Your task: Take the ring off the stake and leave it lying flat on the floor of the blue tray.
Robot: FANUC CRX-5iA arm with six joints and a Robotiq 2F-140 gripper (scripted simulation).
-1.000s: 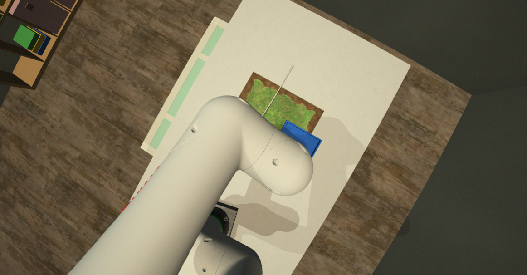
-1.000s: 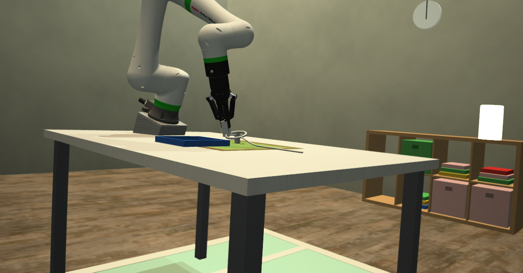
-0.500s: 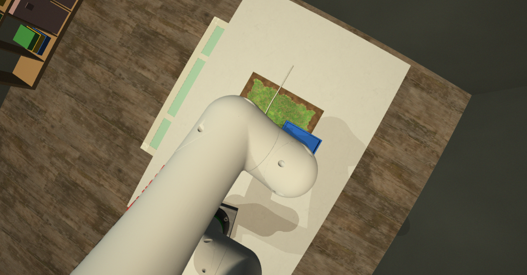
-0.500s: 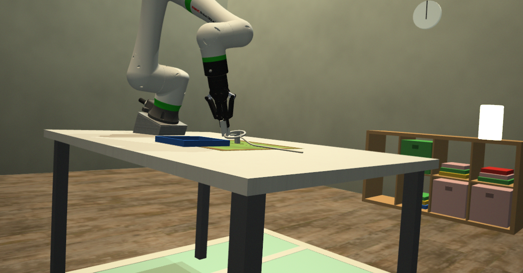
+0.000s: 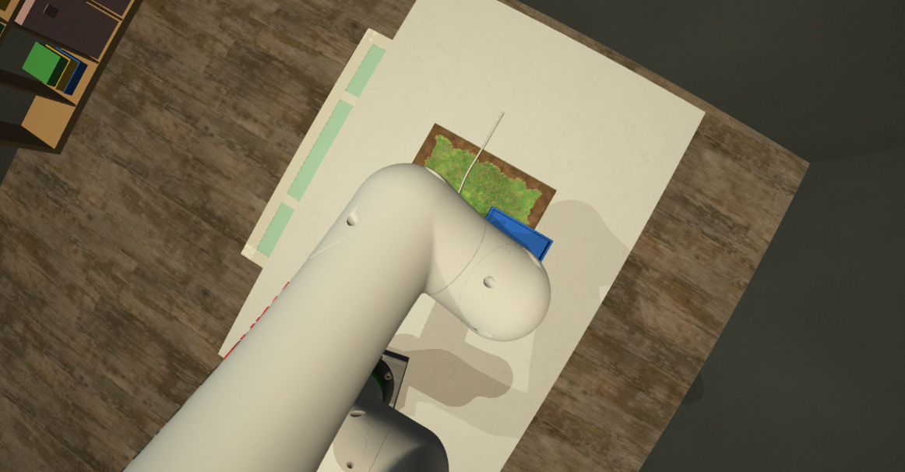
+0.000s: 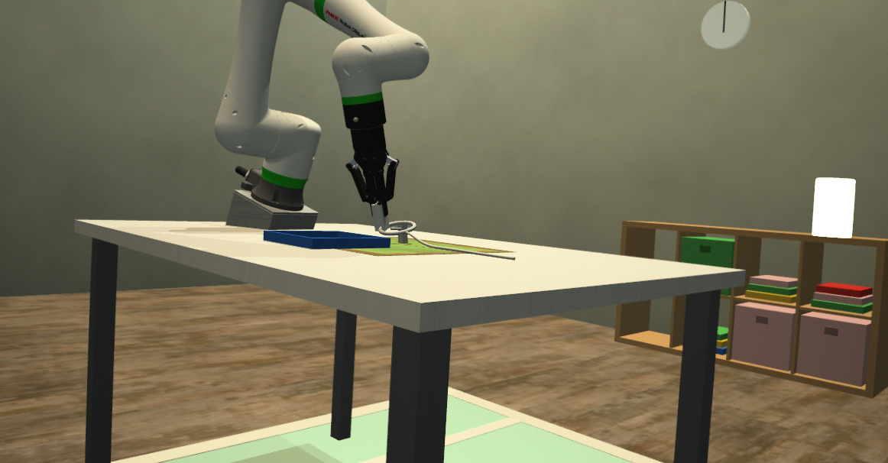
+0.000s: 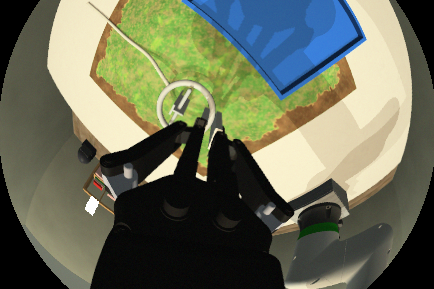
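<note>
Right now the blue tray is 2 cm ahead of my hand, 19 cm to the right of it and 5 cm below it. From my hand the other things lie so: short grey stake (5 cm ahead, 2 cm to the left, 4 cm below); grass mat (7 cm ahead, 4 cm to the right, 7 cm below); ring (4 cm ahead, 2 cm to the left, 3 cm below).
</note>
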